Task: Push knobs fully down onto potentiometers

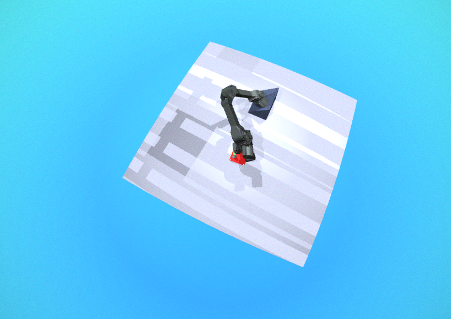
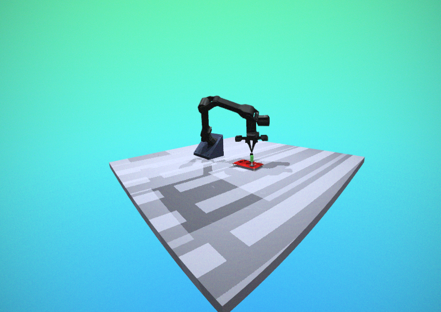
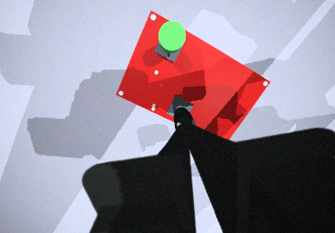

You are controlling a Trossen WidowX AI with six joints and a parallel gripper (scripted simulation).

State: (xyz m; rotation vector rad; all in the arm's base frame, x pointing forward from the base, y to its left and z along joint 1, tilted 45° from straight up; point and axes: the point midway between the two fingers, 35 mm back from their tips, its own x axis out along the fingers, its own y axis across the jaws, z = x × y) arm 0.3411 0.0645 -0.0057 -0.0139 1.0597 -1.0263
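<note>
Right now my gripper tip is 3 cm above the potentiometer. The rest, counted from my gripper tip: green knob (5 cm ahead, 5 cm to the right, 2 cm below).
</note>
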